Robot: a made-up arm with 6 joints.
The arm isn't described. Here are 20 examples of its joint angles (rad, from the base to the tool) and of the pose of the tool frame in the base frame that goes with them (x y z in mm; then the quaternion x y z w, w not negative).
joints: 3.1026 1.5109 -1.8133 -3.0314 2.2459 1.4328
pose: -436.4 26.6 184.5 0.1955 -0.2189 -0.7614 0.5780
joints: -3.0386 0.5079 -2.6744 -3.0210 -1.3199 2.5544
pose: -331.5 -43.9 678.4 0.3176 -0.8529 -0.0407 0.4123
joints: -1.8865 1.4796 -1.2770 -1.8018 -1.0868 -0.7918
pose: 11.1 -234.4 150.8 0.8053 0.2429 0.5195 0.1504
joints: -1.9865 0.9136 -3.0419 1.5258 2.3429 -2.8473
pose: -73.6 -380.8 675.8 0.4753 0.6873 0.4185 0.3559
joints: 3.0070 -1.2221 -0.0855 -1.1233 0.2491 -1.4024
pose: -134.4 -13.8 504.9 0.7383 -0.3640 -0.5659 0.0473
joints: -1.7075 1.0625 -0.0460 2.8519 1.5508 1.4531
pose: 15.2 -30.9 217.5 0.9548 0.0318 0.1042 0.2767
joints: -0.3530 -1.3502 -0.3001 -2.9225 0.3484 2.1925
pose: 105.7 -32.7 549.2 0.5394 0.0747 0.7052 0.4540
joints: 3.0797 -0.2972 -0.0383 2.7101 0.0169 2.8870
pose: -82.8 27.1 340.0 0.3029 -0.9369 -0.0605 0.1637
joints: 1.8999 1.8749 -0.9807 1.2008 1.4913 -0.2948
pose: -52.7 -30.4 79.8 0.6194 0.0248 -0.6524 0.4360
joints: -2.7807 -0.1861 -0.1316 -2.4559 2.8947 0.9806
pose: -167.3 -16.6 487.7 -0.0603 -0.0790 -0.9380 0.3321
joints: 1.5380 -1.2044 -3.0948 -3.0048 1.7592 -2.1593
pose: -6.2 -509.8 517.9 0.9478 0.2914 0.0279 0.1265
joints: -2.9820 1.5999 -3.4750 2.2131 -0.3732 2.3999
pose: -501.0 -19.8 449.8 0.4588 -0.5042 -0.5619 0.4686
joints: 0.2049 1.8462 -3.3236 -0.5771 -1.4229 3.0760
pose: 401.0 125.5 399.4 -0.2974 0.0760 0.0585 0.9499
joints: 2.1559 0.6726 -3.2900 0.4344 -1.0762 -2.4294
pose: -66.4 165.6 819.2 -0.2919 0.0976 -0.9512 0.0206
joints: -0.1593 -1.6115 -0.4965 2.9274 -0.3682 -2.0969
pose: 24.9 -20.1 568.8 -0.5483 0.3343 -0.7299 0.2342
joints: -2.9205 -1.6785 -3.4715 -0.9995 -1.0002 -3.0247
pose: 407.1 16.8 229.1 0.8625 0.2768 0.1281 0.4038
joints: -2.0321 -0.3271 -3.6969 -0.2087 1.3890 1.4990
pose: 109.6 247.4 829.6 -0.1409 -0.2262 0.9173 0.2960
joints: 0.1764 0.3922 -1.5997 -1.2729 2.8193 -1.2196
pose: 328.7 -11.9 559.1 0.5902 0.1629 -0.7707 0.1766
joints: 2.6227 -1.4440 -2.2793 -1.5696 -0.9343 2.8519
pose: 303.3 -273.4 645.6 0.4690 -0.1787 0.1987 0.8418
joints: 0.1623 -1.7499 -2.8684 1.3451 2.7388 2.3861
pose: -442.2 2.9 385.9 -0.6844 0.1766 -0.4893 0.5109
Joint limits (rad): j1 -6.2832..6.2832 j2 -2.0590..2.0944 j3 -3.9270..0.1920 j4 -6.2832..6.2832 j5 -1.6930..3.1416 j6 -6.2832..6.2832
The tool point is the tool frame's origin. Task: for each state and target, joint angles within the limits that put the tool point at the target. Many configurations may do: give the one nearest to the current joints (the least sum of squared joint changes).
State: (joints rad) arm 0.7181 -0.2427 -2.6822 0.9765 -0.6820 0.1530
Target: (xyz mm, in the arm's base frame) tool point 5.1 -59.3 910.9
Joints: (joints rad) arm 0.5795 -0.1401 -2.6796 0.6482 -0.8339 0.1530
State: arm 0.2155 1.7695 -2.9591 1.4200 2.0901 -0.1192
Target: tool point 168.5 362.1 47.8
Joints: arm 0.9579 2.0944 -2.7443 1.4898 1.6126 -0.1192
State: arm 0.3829 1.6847 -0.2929 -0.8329 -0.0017 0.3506
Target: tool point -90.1 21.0 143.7
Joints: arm 0.2684 1.8782 -0.4986 -0.8621 -0.0667 0.3506
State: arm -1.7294 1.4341 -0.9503 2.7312 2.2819 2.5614
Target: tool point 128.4 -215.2 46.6
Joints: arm -1.1942 1.6963 -1.3147 2.6561 2.1046 2.5614
